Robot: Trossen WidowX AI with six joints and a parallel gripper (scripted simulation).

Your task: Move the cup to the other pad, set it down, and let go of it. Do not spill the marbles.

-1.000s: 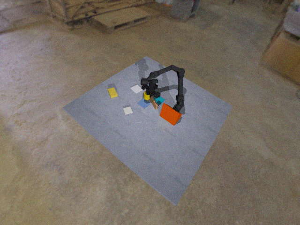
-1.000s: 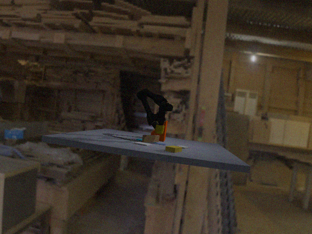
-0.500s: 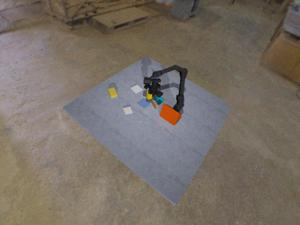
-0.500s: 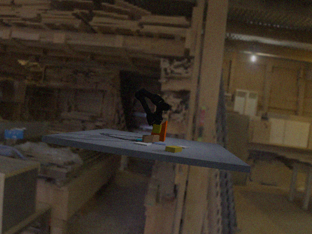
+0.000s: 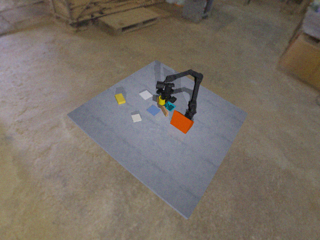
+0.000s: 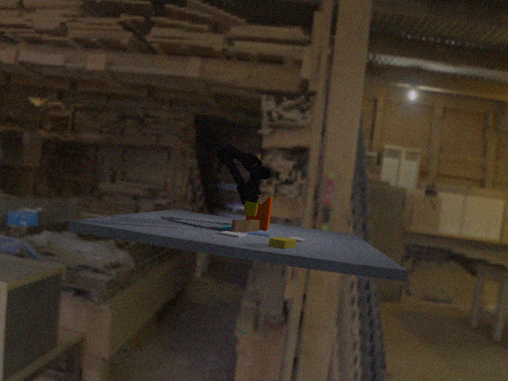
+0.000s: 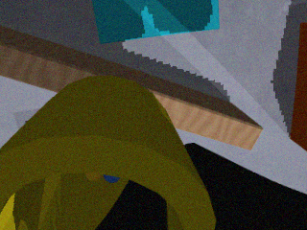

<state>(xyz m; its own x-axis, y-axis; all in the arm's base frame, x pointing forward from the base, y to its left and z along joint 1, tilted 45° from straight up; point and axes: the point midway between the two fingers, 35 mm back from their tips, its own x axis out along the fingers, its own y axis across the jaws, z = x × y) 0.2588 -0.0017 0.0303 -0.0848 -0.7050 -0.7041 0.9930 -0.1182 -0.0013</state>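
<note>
My gripper tip is 2 cm past the cyan block, 9 cm to the left of it and 12 cm above it. Round my gripper tip: yellow cup: 2 cm ahead; brown wooden block: 2 cm ahead, 1 cm to the right, 10 cm below; blue marble: 3 cm ahead, 2 cm to the left, 2 cm below.
</note>
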